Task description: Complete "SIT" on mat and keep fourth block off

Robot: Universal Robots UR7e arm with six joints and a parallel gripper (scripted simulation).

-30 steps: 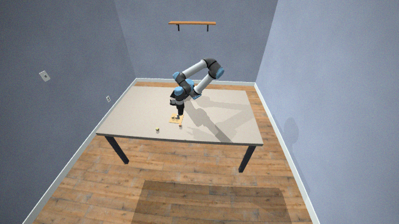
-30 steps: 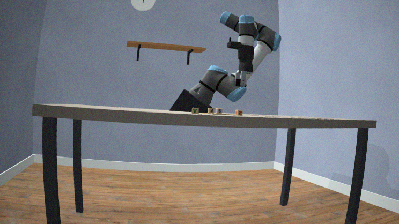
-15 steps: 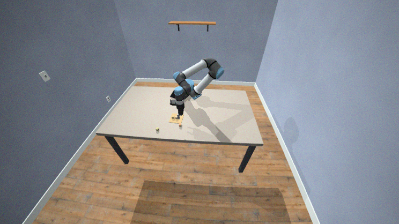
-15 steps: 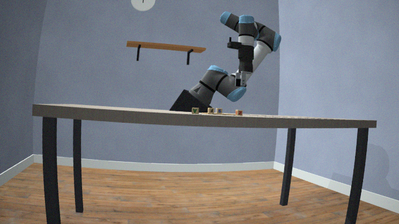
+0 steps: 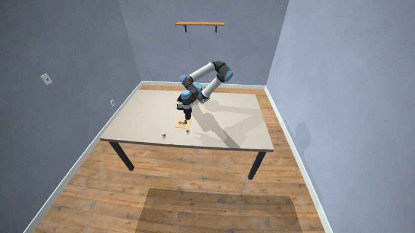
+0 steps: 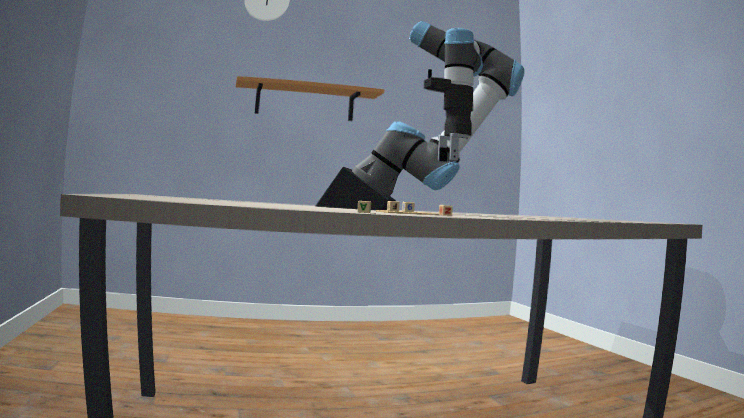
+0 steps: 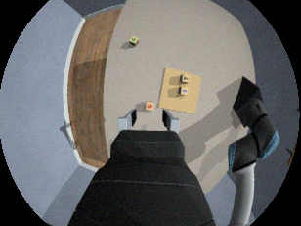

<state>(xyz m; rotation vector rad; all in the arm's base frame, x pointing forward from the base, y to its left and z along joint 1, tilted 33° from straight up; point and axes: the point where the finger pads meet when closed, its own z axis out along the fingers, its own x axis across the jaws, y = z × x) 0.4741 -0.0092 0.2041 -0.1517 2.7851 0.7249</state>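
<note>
Right now the orange block is 140 mm below my hand. Also, from my hand: mat: 100 mm behind, 70 mm to the right, 150 mm below.
</note>
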